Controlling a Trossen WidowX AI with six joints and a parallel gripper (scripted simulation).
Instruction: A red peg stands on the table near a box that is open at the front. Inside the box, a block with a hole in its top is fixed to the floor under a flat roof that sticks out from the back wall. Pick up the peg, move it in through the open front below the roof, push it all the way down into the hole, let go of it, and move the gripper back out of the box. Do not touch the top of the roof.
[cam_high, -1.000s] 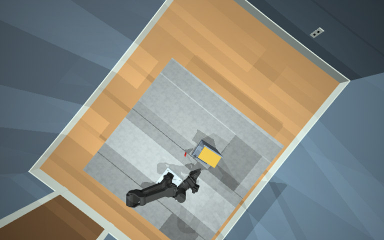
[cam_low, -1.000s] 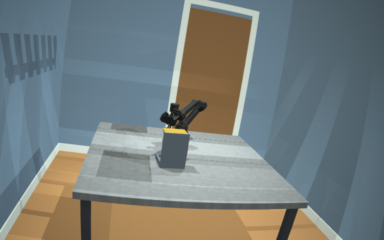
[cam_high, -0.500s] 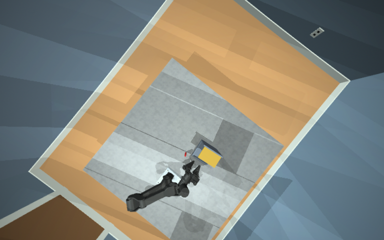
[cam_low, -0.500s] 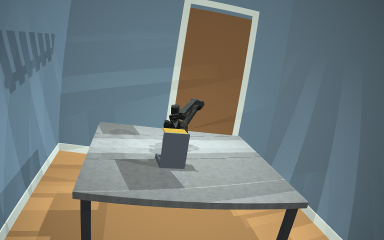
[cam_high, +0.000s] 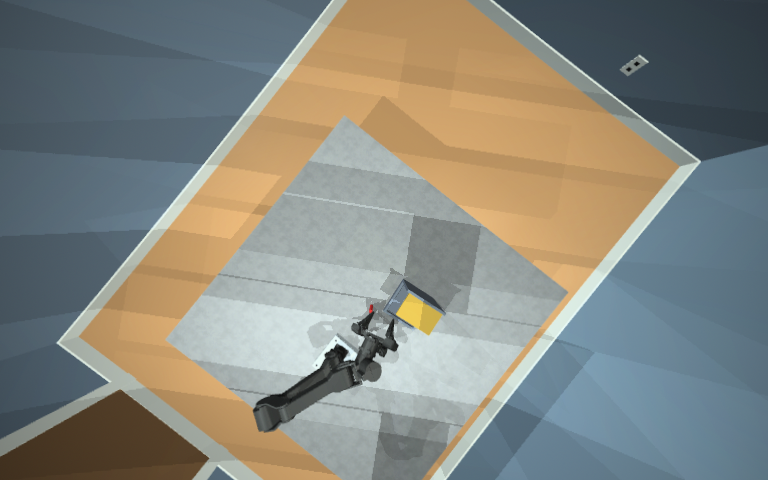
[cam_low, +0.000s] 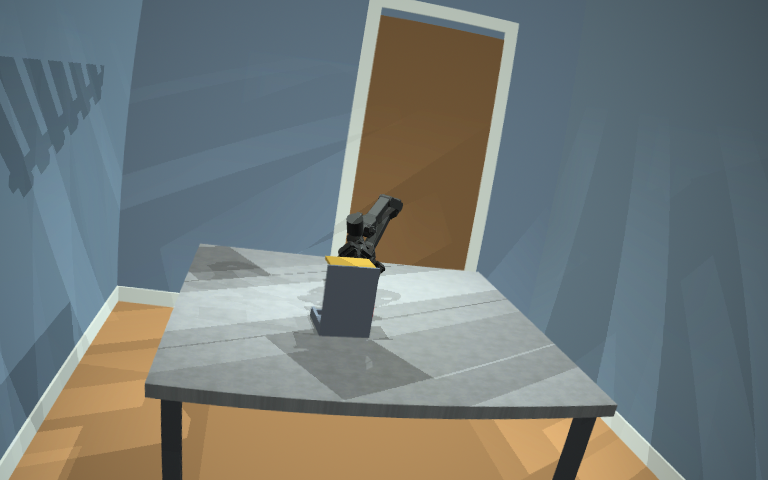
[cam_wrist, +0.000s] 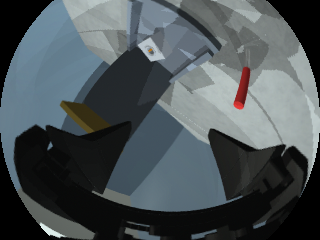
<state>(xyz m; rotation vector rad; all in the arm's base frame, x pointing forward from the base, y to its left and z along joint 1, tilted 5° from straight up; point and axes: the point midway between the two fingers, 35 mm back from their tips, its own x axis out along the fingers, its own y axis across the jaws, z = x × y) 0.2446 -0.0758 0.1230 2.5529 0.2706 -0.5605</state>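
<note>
Right now the red peg is 11 cm below my gripper tip, 4 cm to the left of it and 3 cm behind it. From my gripper tip the other things lie so: yellow roof 9 cm to the right, 9 cm ahead, 7 cm above.
</note>
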